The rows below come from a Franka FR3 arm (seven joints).
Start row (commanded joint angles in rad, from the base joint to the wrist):
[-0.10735, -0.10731, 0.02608, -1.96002, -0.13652, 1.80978, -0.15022]
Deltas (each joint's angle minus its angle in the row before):
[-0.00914, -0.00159, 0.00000, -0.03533, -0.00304, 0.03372, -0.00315]
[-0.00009, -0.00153, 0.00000, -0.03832, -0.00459, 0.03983, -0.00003]
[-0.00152, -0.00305, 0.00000, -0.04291, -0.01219, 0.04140, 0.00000]
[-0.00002, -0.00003, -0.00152, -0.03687, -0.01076, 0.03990, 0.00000]
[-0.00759, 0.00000, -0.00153, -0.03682, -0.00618, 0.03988, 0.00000]
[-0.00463, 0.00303, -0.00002, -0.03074, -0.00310, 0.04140, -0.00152]
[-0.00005, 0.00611, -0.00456, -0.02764, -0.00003, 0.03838, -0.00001]
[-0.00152, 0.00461, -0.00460, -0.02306, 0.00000, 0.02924, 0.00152]
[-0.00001, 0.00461, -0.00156, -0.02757, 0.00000, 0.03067, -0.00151]
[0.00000, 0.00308, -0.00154, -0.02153, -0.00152, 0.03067, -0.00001]
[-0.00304, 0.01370, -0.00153, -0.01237, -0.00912, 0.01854, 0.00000]
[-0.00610, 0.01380, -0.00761, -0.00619, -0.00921, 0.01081, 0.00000]
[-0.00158, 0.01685, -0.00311, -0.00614, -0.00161, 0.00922, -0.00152]
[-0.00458, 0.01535, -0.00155, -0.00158, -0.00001, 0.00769, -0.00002]
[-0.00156, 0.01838, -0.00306, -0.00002, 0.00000, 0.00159, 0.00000]
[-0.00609, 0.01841, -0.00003, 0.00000, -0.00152, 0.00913, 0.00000]
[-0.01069, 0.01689, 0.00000, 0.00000, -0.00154, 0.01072, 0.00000]
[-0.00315, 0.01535, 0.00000, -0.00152, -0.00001, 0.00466, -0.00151]
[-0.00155, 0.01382, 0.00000, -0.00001, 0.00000, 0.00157, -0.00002]
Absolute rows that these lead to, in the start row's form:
[-0.11649, -0.10890, 0.02608, -1.99535, -0.13956, 1.84350, -0.15337]
[-0.11658, -0.11043, 0.02608, -2.03367, -0.14415, 1.88333, -0.15340]
[-0.11810, -0.11348, 0.02608, -2.07658, -0.15634, 1.92473, -0.15340]
[-0.11812, -0.11351, 0.02456, -2.11345, -0.16710, 1.96463, -0.15340]
[-0.12571, -0.11351, 0.02303, -2.15027, -0.17328, 2.00451, -0.15340]
[-0.13034, -0.11048, 0.02301, -2.18101, -0.17638, 2.04591, -0.15492]
[-0.13039, -0.10437, 0.01845, -2.20865, -0.17641, 2.08429, -0.15493]
[-0.13191, -0.09976, 0.01385, -2.23171, -0.17641, 2.11353, -0.15341]
[-0.13192, -0.09515, 0.01229, -2.25928, -0.17641, 2.14420, -0.15492]
[-0.13192, -0.09207, 0.01075, -2.28081, -0.17793, 2.17487, -0.15493]
[-0.13496, -0.07837, 0.00922, -2.29318, -0.18705, 2.19341, -0.15493]
[-0.14106, -0.06457, 0.00161, -2.29937, -0.19626, 2.20422, -0.15493]
[-0.14264, -0.04772, -0.00150, -2.30551, -0.19787, 2.21344, -0.15645]
[-0.14722, -0.03237, -0.00305, -2.30709, -0.19788, 2.22113, -0.15647]
[-0.14878, -0.01399, -0.00611, -2.30711, -0.19788, 2.22272, -0.15647]
[-0.15487, 0.00442, -0.00614, -2.30711, -0.19940, 2.23185, -0.15647]
[-0.16556, 0.02131, -0.00614, -2.30711, -0.20094, 2.24257, -0.15647]
[-0.16871, 0.03666, -0.00614, -2.30863, -0.20095, 2.24723, -0.15798]
[-0.17026, 0.05048, -0.00614, -2.30864, -0.20095, 2.24880, -0.15800]

